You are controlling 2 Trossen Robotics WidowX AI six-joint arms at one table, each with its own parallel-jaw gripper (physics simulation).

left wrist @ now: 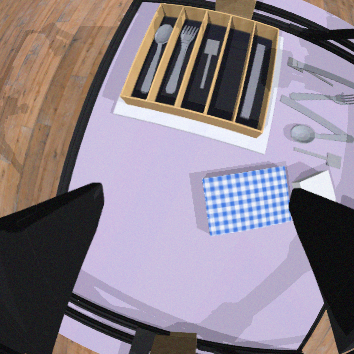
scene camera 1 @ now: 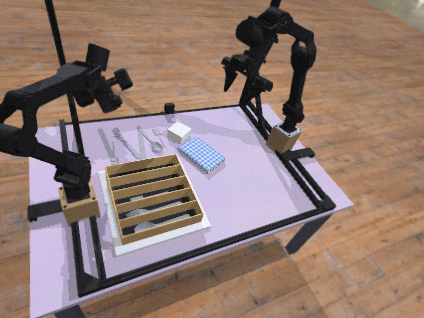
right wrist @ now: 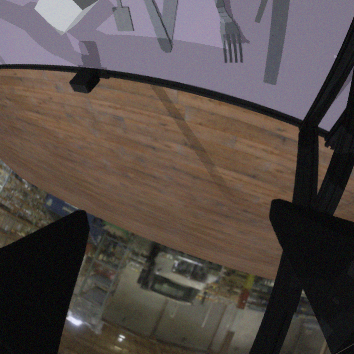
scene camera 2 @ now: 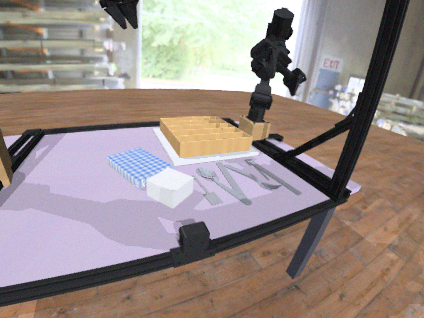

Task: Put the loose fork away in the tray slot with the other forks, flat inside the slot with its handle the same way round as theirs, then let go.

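Observation:
The loose fork point(scene camera 1: 131, 149) point(scene camera 2: 270, 186) point(left wrist: 320, 97) point(right wrist: 227, 27) lies on the table among other loose cutlery, its handle toward the wooden tray point(scene camera 1: 164, 229) point(scene camera 2: 215, 147) point(left wrist: 190, 115) and its tines away. In the left wrist view, a fork point(left wrist: 178, 67) lies in the tray's second slot from the left, tines at the top, handle at the bottom. My right gripper point(scene camera 1: 120, 92) point(scene camera 2: 295, 82) point(right wrist: 180, 215) is open and empty, raised above the table, apart from the loose fork. My left gripper point(scene camera 1: 248, 87) point(scene camera 2: 129, 25) point(left wrist: 200, 195) is open and empty, high up.
A blue checked cloth block point(scene camera 1: 202, 154) point(scene camera 2: 137, 165) point(left wrist: 246, 201) and a white block point(scene camera 1: 179, 132) point(scene camera 2: 170, 186) point(left wrist: 319, 184) point(right wrist: 59, 14) lie near the loose cutlery. A loose spoon point(left wrist: 302, 133) lies near the loose fork. A knife-like piece point(left wrist: 254, 82) lies in the tray's rightmost slot in the left wrist view.

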